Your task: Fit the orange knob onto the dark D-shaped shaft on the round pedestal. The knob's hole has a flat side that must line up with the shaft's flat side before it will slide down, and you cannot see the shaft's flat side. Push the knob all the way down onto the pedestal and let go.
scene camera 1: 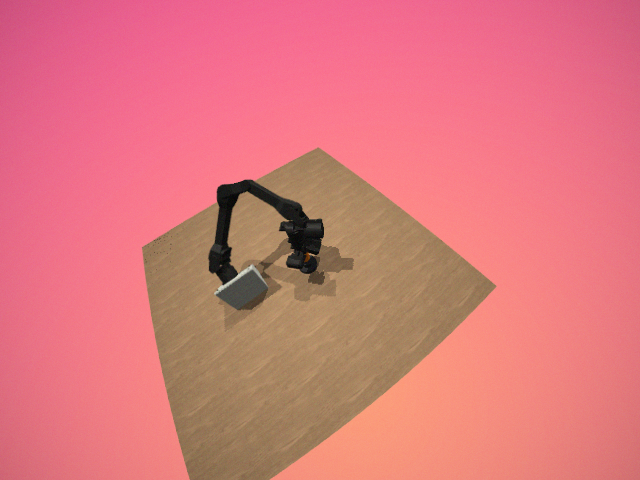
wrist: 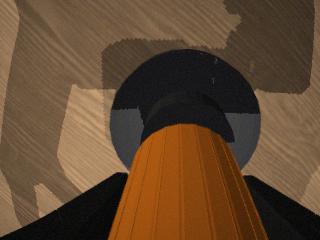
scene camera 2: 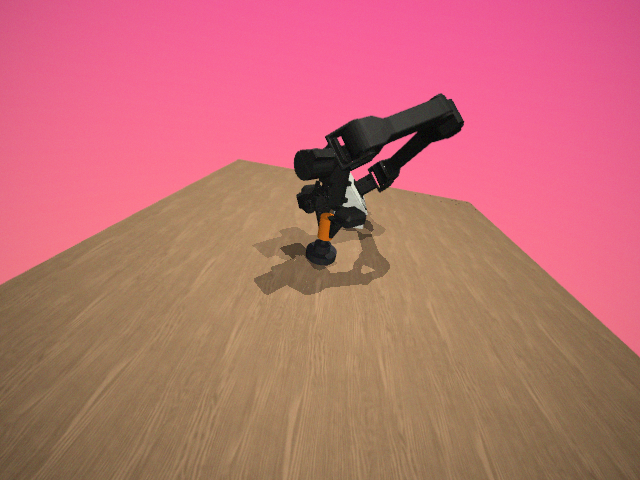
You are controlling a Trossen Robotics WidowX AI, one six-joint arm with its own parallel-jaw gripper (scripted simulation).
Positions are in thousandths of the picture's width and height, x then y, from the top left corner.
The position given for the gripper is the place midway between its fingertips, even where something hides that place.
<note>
The gripper (scene camera 2: 509, 486) carries an orange knob (wrist: 577, 727).
The gripper shows as well in the wrist view (wrist: 577, 777).
</note>
